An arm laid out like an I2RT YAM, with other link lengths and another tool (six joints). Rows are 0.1 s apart.
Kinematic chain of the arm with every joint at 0, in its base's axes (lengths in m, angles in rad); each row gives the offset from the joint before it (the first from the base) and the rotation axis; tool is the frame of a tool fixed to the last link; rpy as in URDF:
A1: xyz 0 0 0.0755 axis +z
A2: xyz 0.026 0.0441 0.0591 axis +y
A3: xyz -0.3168 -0.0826 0 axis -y
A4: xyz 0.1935 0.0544 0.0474 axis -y
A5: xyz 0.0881 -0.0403 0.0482 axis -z
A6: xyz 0.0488 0 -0.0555 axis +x
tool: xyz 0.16 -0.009 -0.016 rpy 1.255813 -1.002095 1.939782
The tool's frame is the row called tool.
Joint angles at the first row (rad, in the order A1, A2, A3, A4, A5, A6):
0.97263, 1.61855, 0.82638, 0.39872, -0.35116, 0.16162
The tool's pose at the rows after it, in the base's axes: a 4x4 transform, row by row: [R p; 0 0 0 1], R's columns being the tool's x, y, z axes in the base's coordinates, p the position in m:
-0.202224 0.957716 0.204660 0.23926; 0.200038 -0.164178 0.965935 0.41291; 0.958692 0.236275 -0.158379 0.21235; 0 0 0 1
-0.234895 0.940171 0.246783 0.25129; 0.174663 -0.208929 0.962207 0.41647; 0.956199 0.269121 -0.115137 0.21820; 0 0 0 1
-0.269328 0.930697 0.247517 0.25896; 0.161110 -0.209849 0.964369 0.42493; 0.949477 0.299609 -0.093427 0.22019; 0 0 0 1
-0.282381 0.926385 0.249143 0.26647; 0.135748 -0.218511 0.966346 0.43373; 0.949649 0.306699 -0.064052 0.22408; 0 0 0 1
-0.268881 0.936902 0.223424 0.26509; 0.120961 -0.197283 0.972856 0.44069; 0.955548 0.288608 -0.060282 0.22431; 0 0 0 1
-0.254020 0.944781 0.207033 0.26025; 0.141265 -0.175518 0.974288 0.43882; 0.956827 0.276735 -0.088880 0.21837; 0 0 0 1
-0.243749 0.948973 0.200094 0.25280; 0.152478 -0.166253 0.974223 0.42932; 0.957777 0.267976 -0.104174 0.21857; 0 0 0 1
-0.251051 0.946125 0.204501 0.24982; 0.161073 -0.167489 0.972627 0.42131; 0.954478 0.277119 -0.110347 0.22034; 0 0 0 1
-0.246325 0.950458 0.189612 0.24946; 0.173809 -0.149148 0.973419 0.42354; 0.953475 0.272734 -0.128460 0.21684; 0 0 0 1
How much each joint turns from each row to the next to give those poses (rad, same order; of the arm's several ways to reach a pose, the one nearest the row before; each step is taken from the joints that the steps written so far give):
-0.00087, 0.03007, -0.01175, 0.06723, 0.03163, 0.00128
0.00078, 0.01905, -0.02186, 0.09309, 0.04120, -0.00075
-0.00154, 0.03479, 0.01258, 0.04703, 0.00210, -0.02311
-0.00440, 0.03445, 0.01571, 0.04946, -0.00473, 0.00273
-0.00326, 0.01907, 0.02457, -0.00539, -0.03261, 0.01161
0.00000, -0.00608, 0.00805, -0.04653, -0.01488, -0.00448
-0.00180, -0.03801, -0.02002, -0.03568, -0.00801, -0.00045
-0.00194, -0.03061, -0.01785, -0.01821, 0.00510, -0.01089
-0.00249, 0.01029, 0.02384, -0.03498, -0.01479, -0.00946

